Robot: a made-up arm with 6 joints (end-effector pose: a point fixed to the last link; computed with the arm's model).
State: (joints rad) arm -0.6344 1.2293 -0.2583 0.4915 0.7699 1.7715
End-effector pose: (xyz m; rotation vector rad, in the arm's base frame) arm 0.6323 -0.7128 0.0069 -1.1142 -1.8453 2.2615
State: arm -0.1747 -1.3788 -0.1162 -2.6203 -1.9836 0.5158
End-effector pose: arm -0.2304 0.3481 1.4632 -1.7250 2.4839 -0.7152
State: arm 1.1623 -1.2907 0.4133 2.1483 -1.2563 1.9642
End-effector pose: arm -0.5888 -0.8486 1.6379 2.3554 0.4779 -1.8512
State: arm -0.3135 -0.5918 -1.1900 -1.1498 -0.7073 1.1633
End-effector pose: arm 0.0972 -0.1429 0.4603 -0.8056 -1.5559 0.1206
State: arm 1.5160 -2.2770 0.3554 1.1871 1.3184 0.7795
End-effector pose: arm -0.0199 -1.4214 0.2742 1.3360 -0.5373 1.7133
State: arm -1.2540 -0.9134 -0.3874 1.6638 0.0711 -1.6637
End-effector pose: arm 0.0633 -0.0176 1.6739 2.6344 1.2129 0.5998
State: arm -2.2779 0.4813 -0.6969 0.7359 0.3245 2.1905
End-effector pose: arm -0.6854 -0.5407 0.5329 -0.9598 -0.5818 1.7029
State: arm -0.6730 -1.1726 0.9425 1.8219 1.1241 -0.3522
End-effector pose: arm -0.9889 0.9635 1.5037 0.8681 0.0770 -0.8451
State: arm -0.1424 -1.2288 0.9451 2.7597 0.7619 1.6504
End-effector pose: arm -1.1543 0.5103 1.5133 0.7683 -2.2554 -1.4598
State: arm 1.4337 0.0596 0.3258 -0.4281 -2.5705 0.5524
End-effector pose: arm 0.3950 0.8676 1.4280 0.7456 -0.6727 2.6012
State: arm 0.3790 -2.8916 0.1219 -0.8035 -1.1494 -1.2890
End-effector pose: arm -0.8389 -0.4872 0.1830 1.5679 -2.5376 -0.6510
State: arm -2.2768 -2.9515 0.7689 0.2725 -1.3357 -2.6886
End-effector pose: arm 0.3652 0.7908 -0.6690 0.2841 2.7337 0.4259
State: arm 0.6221 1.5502 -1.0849 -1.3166 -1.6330 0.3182
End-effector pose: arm -0.0674 -0.1108 0.4840 -0.1468 1.3249 0.3071
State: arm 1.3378 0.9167 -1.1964 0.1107 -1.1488 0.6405
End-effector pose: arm 0.3219 0.1218 0.3038 0.2662 0.6157 2.6741
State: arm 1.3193 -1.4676 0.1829 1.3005 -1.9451 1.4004
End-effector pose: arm -0.2103 -1.0287 1.4970 1.5286 2.1959 -1.5692
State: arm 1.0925 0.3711 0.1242 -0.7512 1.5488 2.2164
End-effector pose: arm 0.6716 0.8396 0.9011 1.9377 1.5797 -0.2146
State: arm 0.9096 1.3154 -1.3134 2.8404 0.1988 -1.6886
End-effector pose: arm -0.2177 0.1736 0.3156 0.8212 -0.1958 2.2512
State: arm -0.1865 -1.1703 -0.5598 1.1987 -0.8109 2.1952
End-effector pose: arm -0.1030 -0.0116 1.5883 0.9777 -0.2728 -2.6709
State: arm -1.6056 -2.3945 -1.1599 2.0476 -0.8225 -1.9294
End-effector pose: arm 0.1501 0.4099 0.9093 1.5985 -0.0568 0.5274
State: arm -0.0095 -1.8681 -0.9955 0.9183 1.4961 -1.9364
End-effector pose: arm -0.2911 -0.0734 1.1592 -1.0591 2.8400 0.2458
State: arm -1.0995 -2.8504 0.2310 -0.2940 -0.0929 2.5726
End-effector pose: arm -0.7164 0.8580 -0.0243 0.9551 -1.5764 0.2565
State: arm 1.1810 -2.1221 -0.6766 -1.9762 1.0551 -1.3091
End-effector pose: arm -0.1783 -0.1542 1.0405 1.5585 1.1411 -1.1254
